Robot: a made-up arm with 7 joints.
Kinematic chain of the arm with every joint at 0, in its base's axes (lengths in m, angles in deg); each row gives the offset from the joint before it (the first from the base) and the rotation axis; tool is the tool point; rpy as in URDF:
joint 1: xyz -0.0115 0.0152 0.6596 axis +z
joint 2: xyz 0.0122 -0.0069 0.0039 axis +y
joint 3: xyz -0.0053 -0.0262 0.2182 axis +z
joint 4: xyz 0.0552 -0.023 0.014 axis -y
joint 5: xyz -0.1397 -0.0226 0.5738 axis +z
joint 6: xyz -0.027 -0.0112 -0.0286 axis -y
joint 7: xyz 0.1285 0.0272 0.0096 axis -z
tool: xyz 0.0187 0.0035 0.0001 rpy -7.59 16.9 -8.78
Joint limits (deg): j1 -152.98..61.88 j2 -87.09..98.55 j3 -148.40..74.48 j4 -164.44..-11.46 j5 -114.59..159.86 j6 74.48..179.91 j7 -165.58..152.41
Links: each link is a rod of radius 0.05 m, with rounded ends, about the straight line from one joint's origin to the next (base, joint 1, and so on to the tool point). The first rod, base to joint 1, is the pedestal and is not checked.
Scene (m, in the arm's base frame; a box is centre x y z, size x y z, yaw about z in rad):
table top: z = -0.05
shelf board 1: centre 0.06 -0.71 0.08 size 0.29 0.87 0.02 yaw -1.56
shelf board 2: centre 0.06 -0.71 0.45 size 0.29 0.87 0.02 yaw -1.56
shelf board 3: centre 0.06 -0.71 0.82 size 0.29 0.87 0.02 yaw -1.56
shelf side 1: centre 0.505 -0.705 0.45 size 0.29 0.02 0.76 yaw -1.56
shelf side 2: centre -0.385 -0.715 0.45 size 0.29 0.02 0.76 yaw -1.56
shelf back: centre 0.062 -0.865 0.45 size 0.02 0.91 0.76 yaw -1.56
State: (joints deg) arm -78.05 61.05 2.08 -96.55 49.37 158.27 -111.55
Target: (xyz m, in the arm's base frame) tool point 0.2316 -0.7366 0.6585
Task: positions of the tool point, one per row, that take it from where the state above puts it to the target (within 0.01 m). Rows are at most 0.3 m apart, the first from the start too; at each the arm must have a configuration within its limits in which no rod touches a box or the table.
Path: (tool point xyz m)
1: 0.1904 -0.5262 0.1898
2: 0.3065 -0.2776 0.1472
3: 0.3005 -0.0084 0.1665
4: 0.3405 -0.1799 0.2452
5: 0.3377 -0.3193 0.3686
6: 0.2964 -0.4091 0.5143
7: 0.2285 -0.4428 0.6586
8: 0.2677 -0.5036 0.6758
9: 0.2786 -0.5798 0.6829
10: 0.2642 -0.6611 0.6767
11: 0.2316 -0.7366 0.6584

